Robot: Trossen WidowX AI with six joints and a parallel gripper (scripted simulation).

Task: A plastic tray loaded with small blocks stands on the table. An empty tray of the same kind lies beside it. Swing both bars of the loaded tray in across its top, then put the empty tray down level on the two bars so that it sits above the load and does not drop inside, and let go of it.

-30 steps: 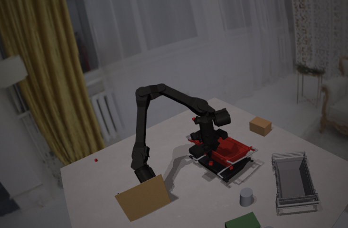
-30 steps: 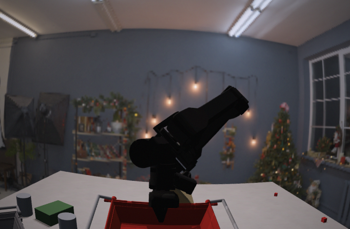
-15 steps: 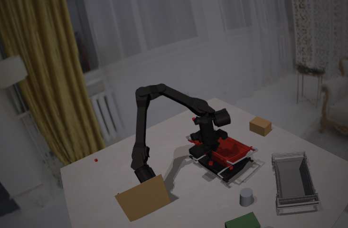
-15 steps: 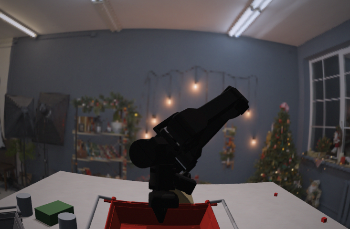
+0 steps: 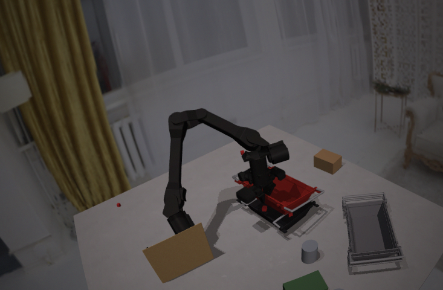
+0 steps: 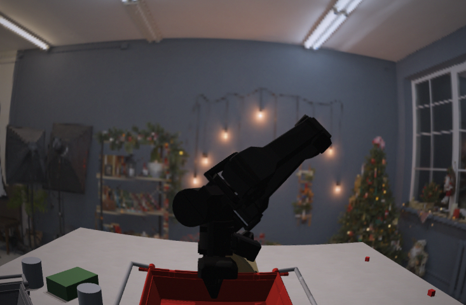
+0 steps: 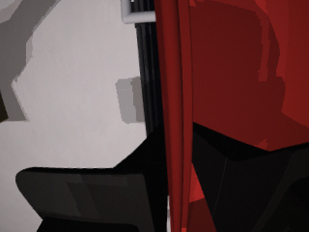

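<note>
Right now my gripper tip is 7 cm short of the red tray and 2 cm below it. From my gripper tip the other things lie so: tan box (44 cm ahead, 3 cm to the left, 7 cm below); green block (15 cm behind, 36 cm to the right, 8 cm below).
</note>
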